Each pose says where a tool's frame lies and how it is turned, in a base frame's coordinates. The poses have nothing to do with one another.
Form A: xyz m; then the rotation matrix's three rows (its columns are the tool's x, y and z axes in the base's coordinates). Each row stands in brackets.
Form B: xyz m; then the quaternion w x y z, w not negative. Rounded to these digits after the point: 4 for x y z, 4 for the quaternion.
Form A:
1: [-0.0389 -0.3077 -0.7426], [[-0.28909 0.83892 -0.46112], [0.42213 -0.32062 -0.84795], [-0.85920 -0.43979 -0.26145]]
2: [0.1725 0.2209 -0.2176], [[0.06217 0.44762 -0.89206], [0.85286 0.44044 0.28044], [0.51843 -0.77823 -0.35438]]
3: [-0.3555 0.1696 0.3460], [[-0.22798 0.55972 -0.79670], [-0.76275 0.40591 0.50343], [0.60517 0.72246 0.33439]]
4: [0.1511 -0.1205 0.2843], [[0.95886 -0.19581 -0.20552], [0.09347 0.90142 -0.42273], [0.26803 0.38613 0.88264]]
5: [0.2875 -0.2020 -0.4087], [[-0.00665 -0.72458 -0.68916], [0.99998 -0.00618 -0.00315], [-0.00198 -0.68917 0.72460]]
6: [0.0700 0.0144 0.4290], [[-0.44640 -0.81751 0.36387], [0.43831 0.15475 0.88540], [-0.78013 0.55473 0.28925]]
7: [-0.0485 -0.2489 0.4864], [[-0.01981 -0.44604 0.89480], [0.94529 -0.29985 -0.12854], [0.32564 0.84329 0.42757]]
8: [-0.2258 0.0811 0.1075], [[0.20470 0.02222 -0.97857], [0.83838 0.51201 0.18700], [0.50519 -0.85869 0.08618]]
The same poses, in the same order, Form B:
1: -0.0389 -0.3077 -0.7426 0.1795 0.5685 0.5545 -0.5806
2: 0.1725 0.2209 -0.2176 0.5358 -0.4940 -0.6582 0.1891
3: -0.3555 0.1696 0.3460 0.6149 0.0891 -0.5700 -0.5377
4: 0.1511 -0.1205 0.2843 0.9673 0.2090 -0.1224 0.0748
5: 0.2875 -0.2020 -0.4087 0.6542 -0.2622 -0.2626 0.6591
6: 0.0700 0.0144 0.4290 0.4994 -0.1655 0.5727 0.6287
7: -0.0485 -0.2489 0.4864 0.5263 0.4616 0.2704 0.6609
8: -0.2258 0.0811 0.1075 0.6714 -0.3894 -0.5525 0.3039
